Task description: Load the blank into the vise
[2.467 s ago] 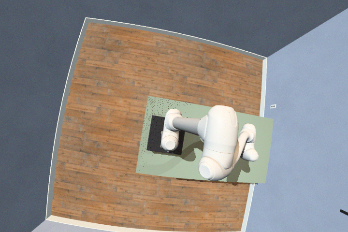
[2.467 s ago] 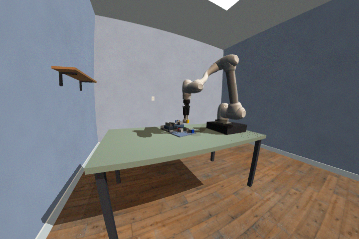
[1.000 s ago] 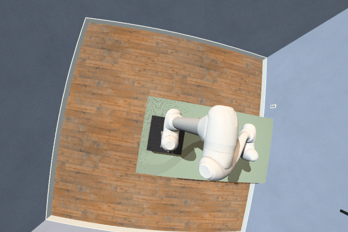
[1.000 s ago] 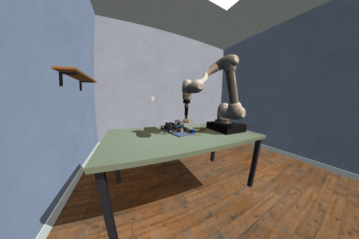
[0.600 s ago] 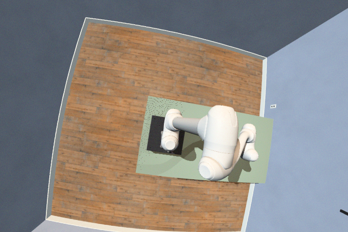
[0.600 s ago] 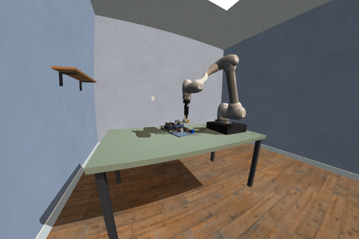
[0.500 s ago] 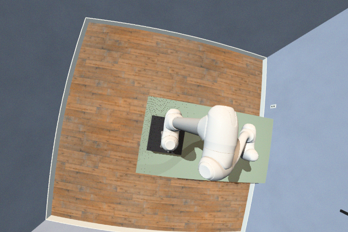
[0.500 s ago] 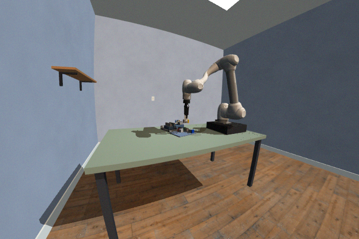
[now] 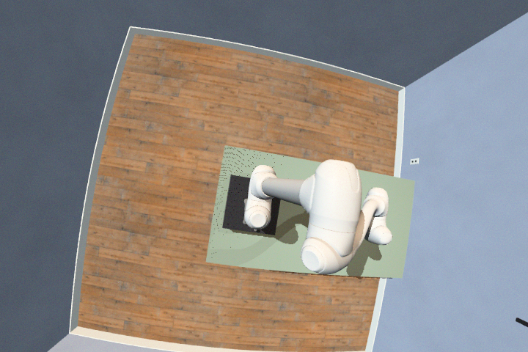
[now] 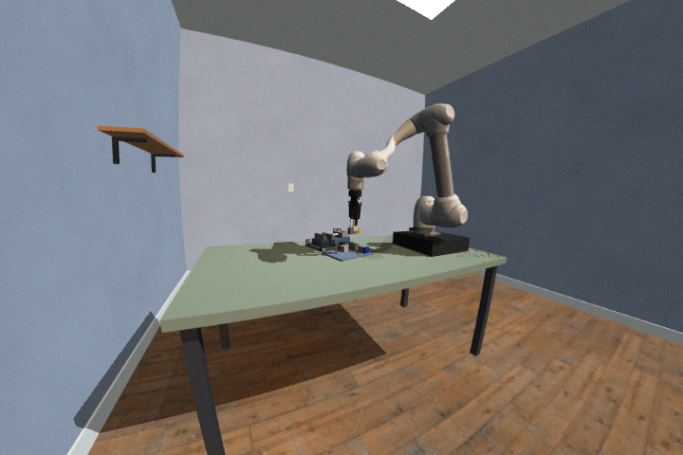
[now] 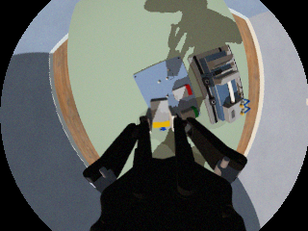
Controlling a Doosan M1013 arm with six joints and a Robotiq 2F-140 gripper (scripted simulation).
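Right now the blank with yellow end is 30 mm below my hand. From my hand the other things lie so: red-ended blank 10 mm ahead, 90 mm to the right, 160 mm below; blue-ended blank 90 mm behind, 10 mm to the right, 160 mm below; blue infeed plate 10 mm ahead, 40 mm to the right, 180 mm below.
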